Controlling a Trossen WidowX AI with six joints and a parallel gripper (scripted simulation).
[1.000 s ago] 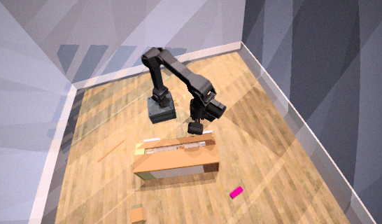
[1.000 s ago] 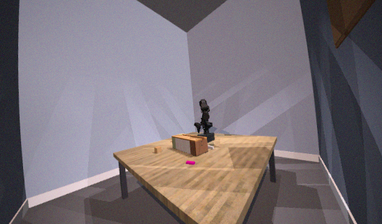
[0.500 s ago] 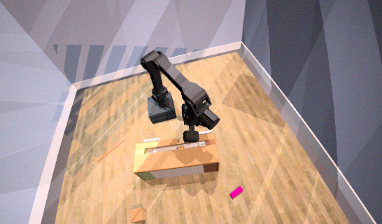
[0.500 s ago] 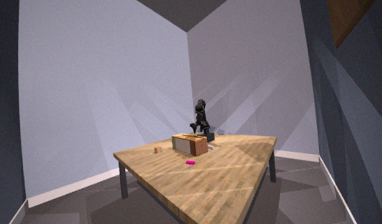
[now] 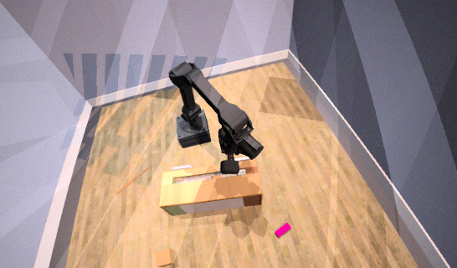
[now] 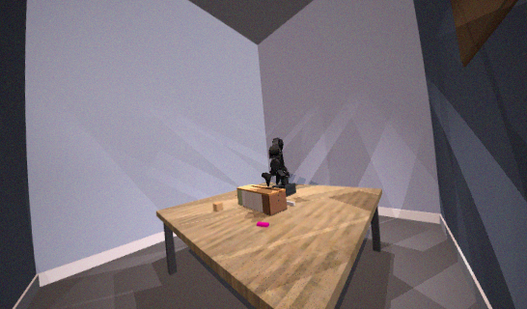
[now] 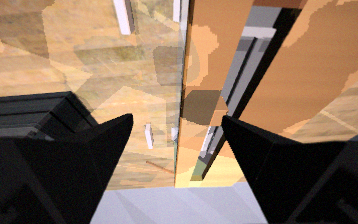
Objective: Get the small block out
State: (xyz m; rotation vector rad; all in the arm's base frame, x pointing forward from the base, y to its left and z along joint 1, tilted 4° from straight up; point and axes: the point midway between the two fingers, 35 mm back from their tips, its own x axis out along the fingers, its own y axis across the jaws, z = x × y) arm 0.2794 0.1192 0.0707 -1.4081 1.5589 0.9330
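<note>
My gripper tip is now 30 mm short of the tan box, 70 mm to the left of it and 80 mm above it. Also, from my gripper tip: thin brown stick: 90 mm behind, 460 mm to the right, 140 mm below.
</note>
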